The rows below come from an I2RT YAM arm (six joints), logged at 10 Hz.
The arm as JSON. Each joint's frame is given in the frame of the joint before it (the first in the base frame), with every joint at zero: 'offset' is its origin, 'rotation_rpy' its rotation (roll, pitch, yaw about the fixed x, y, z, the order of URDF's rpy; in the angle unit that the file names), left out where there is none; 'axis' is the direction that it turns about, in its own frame. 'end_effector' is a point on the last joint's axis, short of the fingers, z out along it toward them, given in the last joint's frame.
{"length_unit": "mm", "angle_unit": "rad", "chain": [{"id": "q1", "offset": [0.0, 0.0, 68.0], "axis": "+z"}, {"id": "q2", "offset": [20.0, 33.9, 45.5], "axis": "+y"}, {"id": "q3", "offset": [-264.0, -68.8, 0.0], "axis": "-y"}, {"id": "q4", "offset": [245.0, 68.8, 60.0], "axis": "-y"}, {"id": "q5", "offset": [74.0, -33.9, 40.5], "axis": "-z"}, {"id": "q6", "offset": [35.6, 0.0, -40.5], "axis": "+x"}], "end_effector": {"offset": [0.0, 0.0, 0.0], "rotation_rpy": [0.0, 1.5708, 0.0]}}
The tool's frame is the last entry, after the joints.
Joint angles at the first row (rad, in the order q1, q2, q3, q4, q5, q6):
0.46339 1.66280 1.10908 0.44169 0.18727 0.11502
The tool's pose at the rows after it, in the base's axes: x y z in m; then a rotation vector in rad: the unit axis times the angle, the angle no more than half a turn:
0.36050 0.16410 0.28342 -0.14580 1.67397 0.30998
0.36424 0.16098 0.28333 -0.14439 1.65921 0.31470
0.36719 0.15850 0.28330 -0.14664 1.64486 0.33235
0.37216 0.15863 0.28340 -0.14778 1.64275 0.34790
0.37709 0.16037 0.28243 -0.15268 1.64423 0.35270
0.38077 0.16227 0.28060 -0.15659 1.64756 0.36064
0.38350 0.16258 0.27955 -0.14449 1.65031 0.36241
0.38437 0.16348 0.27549 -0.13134 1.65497 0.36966
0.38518 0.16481 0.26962 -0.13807 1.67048 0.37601
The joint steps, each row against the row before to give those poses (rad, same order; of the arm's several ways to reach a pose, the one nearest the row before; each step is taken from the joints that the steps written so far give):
-0.02302 0.01686 0.00150 0.02614 -0.03992 0.01841
-0.01232 0.00925 0.00307 0.02146 -0.01386 -0.00151
-0.01074 0.00763 0.00153 0.02147 -0.02298 0.00457
-0.00616 0.01686 0.01838 0.00158 -0.01685 0.00767
-0.00158 0.01996 0.01996 -0.00154 -0.00774 0.00003
0.00001 0.01689 0.01380 0.00002 -0.00766 0.00306
-0.00154 0.01074 0.00922 0.00000 0.00456 0.00919
0.00154 0.00920 -0.00456 0.01072 0.00458 0.01380
0.00150 0.01074 -0.00463 0.00004 -0.00757 0.00310

